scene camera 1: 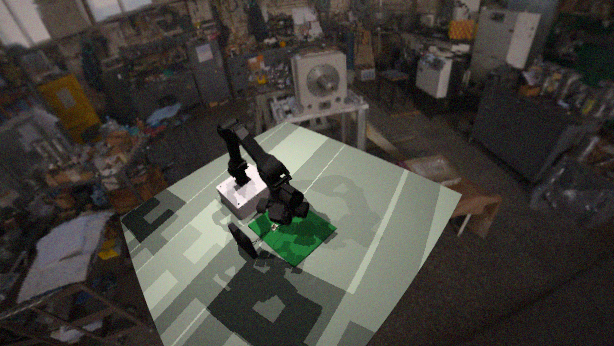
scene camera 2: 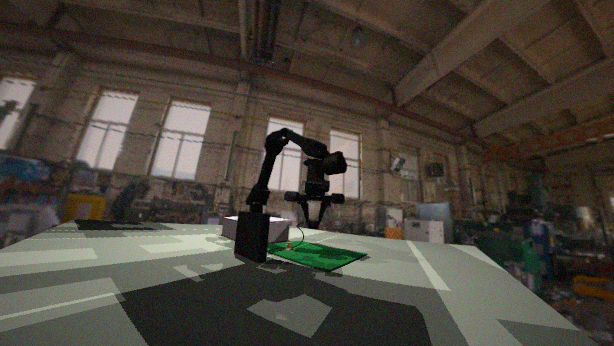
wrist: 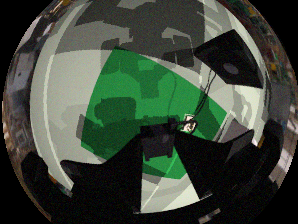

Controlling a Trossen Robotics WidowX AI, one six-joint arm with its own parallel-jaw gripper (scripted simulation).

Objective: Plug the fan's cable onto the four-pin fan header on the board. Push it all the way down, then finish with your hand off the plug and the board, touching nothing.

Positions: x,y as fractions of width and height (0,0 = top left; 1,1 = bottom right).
Labels:
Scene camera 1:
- my gripper: 0.47,0.64
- green board: 0.48,0.70
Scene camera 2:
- my gripper: 0.51,0.65
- black fan: 0.41,0.67
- green board: 0.53,0.75
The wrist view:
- my gripper: 0.53,0.60
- dark plug: 0.53,0.63
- black fan: 0.77,0.24
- green board: 0.44,0.41

